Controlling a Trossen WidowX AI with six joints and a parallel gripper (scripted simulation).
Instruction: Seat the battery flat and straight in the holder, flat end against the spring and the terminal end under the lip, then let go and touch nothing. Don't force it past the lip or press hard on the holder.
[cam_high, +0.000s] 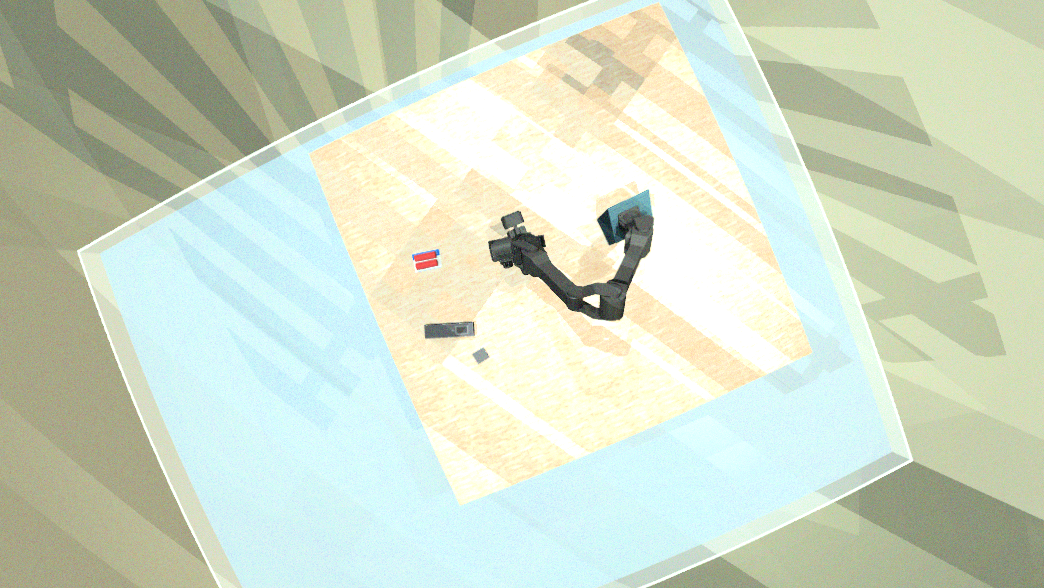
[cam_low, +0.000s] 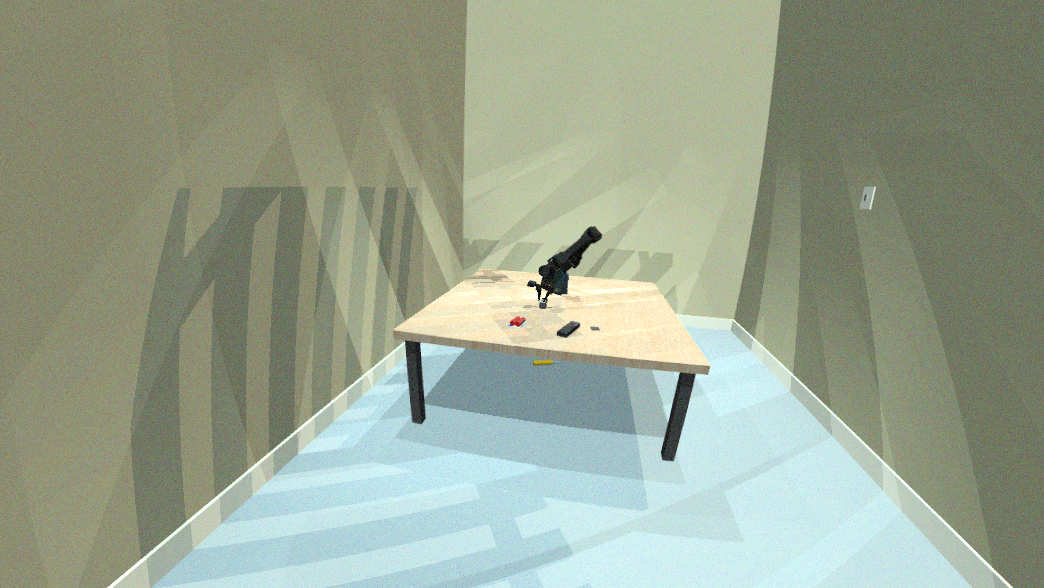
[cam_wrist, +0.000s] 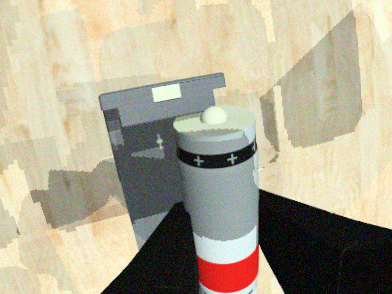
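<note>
The battery lies 1 cm above my gripper tip. The rest, counted from my gripper tip: dark flat bar (32 cm ahead, 16 cm to the left); then small dark square (28 cm to the left, 26 cm ahead, 2 cm below); then yellow object (27 cm ahead, 21 cm below, 9 cm to the left).
</note>
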